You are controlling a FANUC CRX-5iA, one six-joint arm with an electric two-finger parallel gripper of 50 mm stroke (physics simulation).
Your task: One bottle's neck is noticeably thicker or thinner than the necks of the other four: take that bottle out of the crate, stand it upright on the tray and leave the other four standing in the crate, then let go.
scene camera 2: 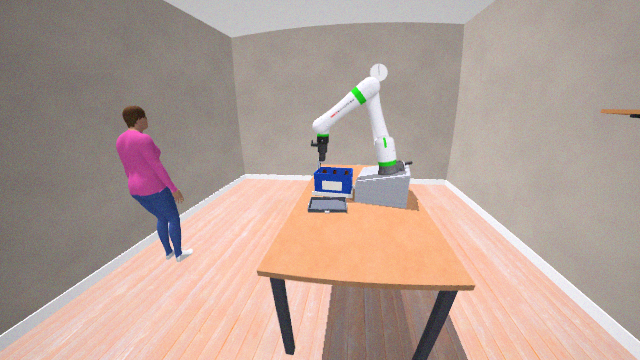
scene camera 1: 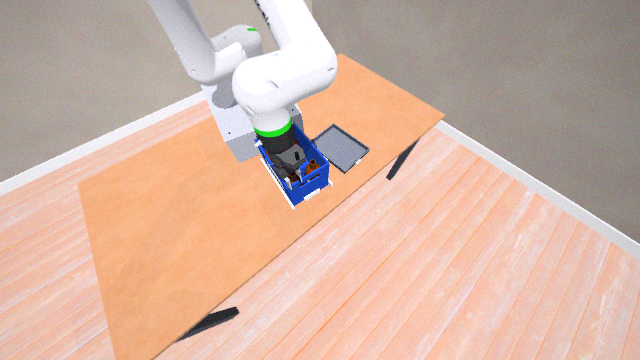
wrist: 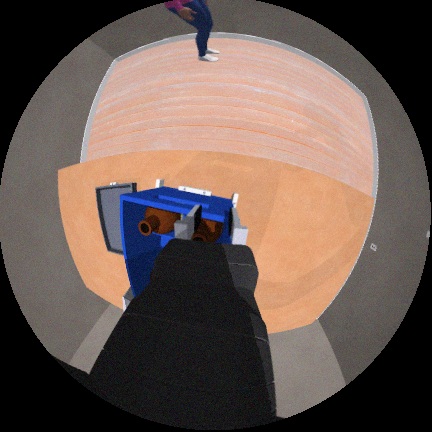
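Seen in the pictures: gripper, fingertip midpoint: (scene camera 2: pixel 318 167) (scene camera 1: pixel 295 184) (wrist: pixel 214 213); arm's base, origin of the base link: (scene camera 2: pixel 388 172).
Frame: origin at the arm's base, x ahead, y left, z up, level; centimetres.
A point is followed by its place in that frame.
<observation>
The blue crate (scene camera 1: pixel 305 194) {z -16.0, x 49.8, y -22.6 cm} (scene camera 2: pixel 346 184) {z -10.1, x 29.4, y -4.5 cm} (wrist: pixel 172 193) {z -11.8, x 51.4, y -16.8 cm} stands on the table, with brown bottles inside. One bottle (scene camera 1: pixel 312 168) {z -6.7, x 47.7, y -15.0 cm} (wrist: pixel 161 221) {z -7.5, x 46.9, y -15.5 cm} stands in the corner compartment on the tray side. Another bottle (wrist: pixel 212 231) {z -7.7, x 44.6, y -24.7 cm} is below and between the fingers, partly hidden by them. My gripper (scene camera 1: pixel 294 179) {z -2.8, x 49.0, y -25.7 cm} (scene camera 2: pixel 320 164) {z -2.8, x 49.0, y -25.7 cm} (wrist: pixel 214 213) {z -2.8, x 49.0, y -25.7 cm} is open and empty over the crate end away from the tray. Several necks show at the crate rim in scene camera 2; the other bottles are largely hidden. I cannot tell which neck differs. The grey tray (scene camera 1: pixel 342 148) {z -19.7, x 45.8, y 9.9 cm} (scene camera 2: pixel 327 204) {z -19.7, x 44.0, y 7.9 cm} (wrist: pixel 114 215) {z -19.7, x 46.0, y 10.5 cm} holds no bottle.
The tray lies close beside the crate on the wooden table (scene camera 1: pixel 200 215) {z -20.2, x 20.1, y -57.3 cm} (scene camera 2: pixel 365 245) {z -20.3, x 28.0, y 53.4 cm} (wrist: pixel 295 240) {z -20.3, x 34.1, y -49.2 cm}. White brackets surround the crate base. The robot's grey pedestal (scene camera 1: pixel 240 145) {z -9.7, x 13.0, y -25.1 cm} (scene camera 2: pixel 382 190) {z -9.2, x 7.3, y 11.3 cm} stands on the crate's other side. A person (scene camera 2: pixel 145 165) (wrist: pixel 202 30) stands away from the table.
</observation>
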